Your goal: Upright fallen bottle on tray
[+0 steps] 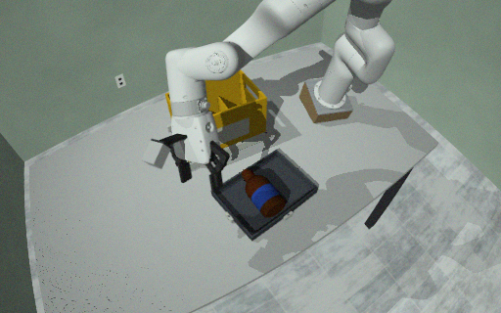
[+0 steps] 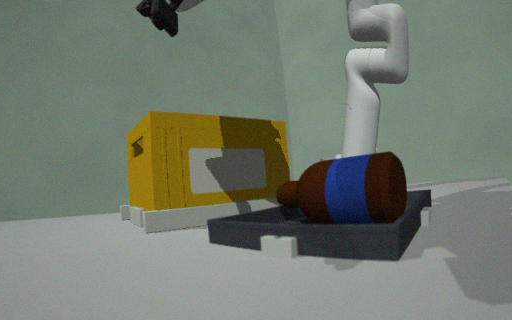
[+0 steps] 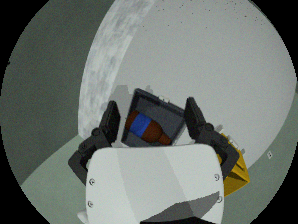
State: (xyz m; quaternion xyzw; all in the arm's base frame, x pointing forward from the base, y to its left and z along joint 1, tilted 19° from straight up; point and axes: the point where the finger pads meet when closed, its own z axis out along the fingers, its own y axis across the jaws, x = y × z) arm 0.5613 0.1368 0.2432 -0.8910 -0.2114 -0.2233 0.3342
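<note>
My hand is 160 mm past the brown bottle, 20 mm to the left of it and 180 mm above it. From my hand the other things lie so: dark grey tray (180 mm behind, 20 mm to the right, 210 mm below); then yellow crate (170 mm behind, 310 mm to the right, 140 mm below).
</note>
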